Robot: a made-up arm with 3 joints. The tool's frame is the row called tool.
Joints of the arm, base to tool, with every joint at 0 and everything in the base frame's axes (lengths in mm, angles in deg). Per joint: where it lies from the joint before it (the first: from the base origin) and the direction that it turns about. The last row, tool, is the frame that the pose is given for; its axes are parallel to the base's.
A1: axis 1 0 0 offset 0 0 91
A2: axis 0 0 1 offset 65.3 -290.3 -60.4
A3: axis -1 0 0 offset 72.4 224.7 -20.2
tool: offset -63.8 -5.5 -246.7
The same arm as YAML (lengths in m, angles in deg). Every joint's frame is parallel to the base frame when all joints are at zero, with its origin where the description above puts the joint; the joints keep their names.
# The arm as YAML. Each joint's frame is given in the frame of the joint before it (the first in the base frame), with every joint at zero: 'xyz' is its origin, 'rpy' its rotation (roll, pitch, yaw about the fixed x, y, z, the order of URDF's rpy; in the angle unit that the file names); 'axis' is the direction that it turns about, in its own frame. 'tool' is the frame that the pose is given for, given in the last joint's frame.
units:
  length: m
  angle: deg
joints:
  - name: A1
    type: revolute
    origin:
      xyz: [0.0, 0.0, 0.091]
      rpy: [0.0, 0.0, 0.0]
    axis: "+x"
  - name: A2
    type: revolute
    origin:
      xyz: [0.0653, -0.2903, -0.0604]
      rpy: [0.0, 0.0, 0.0]
    axis: "+z"
  - name: A3
    type: revolute
    origin:
      xyz: [0.0724, 0.2247, -0.0202]
      rpy: [0.0, 0.0, 0.0]
    axis: "-x"
tool:
  origin:
    xyz: [-0.0638, -0.0055, -0.2467]
    rpy: [0.0, 0.0, 0.0]

